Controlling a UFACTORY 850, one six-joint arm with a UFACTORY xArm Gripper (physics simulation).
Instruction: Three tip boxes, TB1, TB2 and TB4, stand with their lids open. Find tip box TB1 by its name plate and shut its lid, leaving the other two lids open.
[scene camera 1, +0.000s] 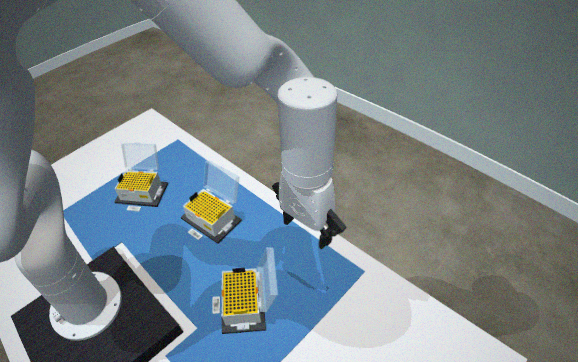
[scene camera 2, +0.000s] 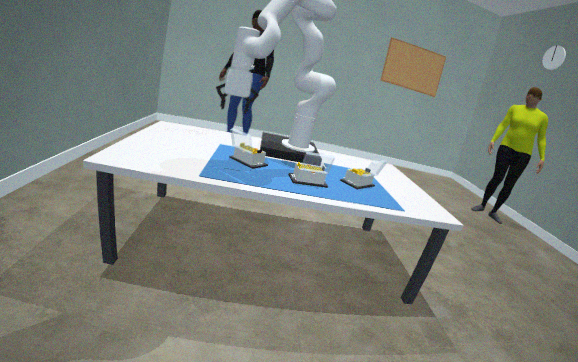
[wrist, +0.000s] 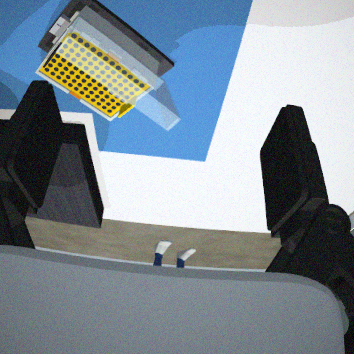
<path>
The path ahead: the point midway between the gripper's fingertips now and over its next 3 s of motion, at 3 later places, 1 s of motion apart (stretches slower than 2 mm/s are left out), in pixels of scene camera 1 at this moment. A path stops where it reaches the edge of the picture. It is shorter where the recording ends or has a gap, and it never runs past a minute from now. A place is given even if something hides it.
My gripper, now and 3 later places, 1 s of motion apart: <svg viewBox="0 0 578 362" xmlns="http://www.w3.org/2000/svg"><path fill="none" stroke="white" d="M307 232L319 259L274 262L265 255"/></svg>
</path>
